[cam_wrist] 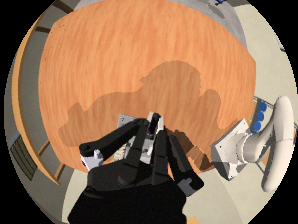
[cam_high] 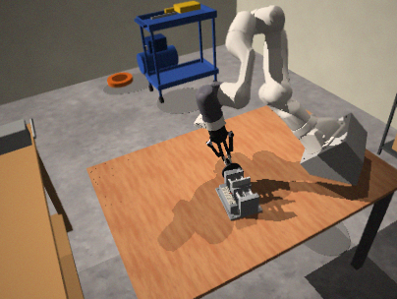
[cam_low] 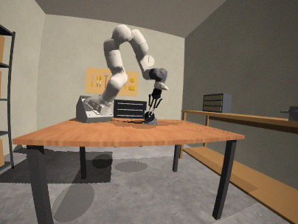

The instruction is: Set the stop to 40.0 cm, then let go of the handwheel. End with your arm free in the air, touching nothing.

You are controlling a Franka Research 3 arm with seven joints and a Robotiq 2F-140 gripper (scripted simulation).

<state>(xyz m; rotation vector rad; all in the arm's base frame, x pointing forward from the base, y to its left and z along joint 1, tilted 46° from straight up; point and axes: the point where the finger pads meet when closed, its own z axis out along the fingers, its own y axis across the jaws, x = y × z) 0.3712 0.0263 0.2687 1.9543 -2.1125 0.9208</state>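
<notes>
My gripper is now 3 cm above the handwheel and 2 cm to the right of it.
</notes>
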